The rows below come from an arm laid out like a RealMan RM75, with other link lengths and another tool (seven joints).
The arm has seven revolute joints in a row. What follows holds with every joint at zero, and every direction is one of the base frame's.
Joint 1 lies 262.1 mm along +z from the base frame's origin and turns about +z.
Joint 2 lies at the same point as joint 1 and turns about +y.
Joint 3 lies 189.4 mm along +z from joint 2 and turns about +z.
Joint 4 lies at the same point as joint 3 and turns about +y.
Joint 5 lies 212.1 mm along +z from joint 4 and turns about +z.
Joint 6 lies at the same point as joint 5 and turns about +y.
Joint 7 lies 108 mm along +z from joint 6 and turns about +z.
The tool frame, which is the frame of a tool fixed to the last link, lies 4 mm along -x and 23 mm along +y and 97 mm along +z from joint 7; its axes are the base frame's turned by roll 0.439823, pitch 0 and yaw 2.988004 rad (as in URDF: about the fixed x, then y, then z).
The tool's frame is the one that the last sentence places.
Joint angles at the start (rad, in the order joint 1, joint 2, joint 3, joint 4, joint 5, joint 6, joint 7): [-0.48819, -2.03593, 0.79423, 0.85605, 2.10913, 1.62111, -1.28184]
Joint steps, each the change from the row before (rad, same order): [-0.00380, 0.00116, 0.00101, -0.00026, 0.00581, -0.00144, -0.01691]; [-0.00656, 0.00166, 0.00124, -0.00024, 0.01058, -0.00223, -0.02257]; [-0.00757, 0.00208, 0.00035, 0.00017, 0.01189, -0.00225, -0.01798]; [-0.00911, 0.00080, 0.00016, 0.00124, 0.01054, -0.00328, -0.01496]
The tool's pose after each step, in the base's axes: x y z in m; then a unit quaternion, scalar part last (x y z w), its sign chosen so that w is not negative. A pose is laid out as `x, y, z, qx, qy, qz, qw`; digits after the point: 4 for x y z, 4 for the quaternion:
-0.2034, 0.2935, 0.0165, -0.1356, 0.9714, -0.1045, 0.1648
-0.2034, 0.2944, 0.0164, -0.1448, 0.9702, -0.1067, 0.1621
-0.2035, 0.2956, 0.0165, -0.1516, 0.9697, -0.1081, 0.1580
-0.2027, 0.2974, 0.0165, -0.1558, 0.9696, -0.1088, 0.1542

